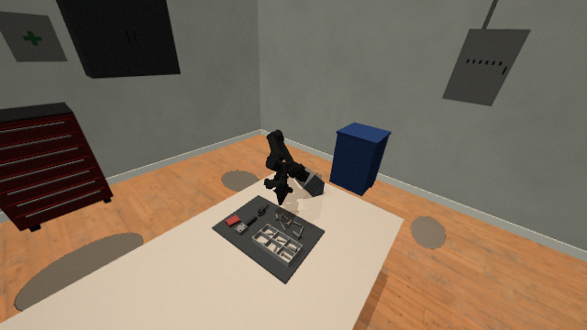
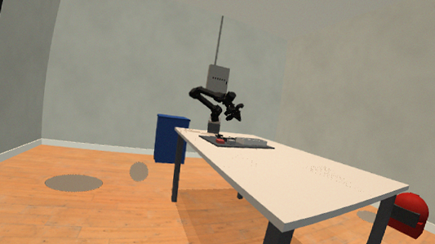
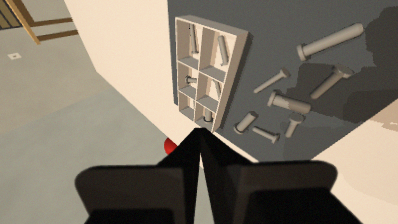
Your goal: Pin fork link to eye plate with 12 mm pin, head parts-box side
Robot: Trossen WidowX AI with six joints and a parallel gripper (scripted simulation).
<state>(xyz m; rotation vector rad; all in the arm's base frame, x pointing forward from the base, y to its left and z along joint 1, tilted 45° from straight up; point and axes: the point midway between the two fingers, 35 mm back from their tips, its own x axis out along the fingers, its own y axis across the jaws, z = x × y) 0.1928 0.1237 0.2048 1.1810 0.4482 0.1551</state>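
Right now the fork link is 160 mm below my hand, 130 mm to the right of it and 10 mm behind it. Also, from my hand: eye plate 160 mm below, 120 mm to the right, 70 mm ahead; white parts box 160 mm below, 120 mm ahead, 80 mm to the left; dark mat 180 mm below, 60 mm ahead, 20 mm to the right.
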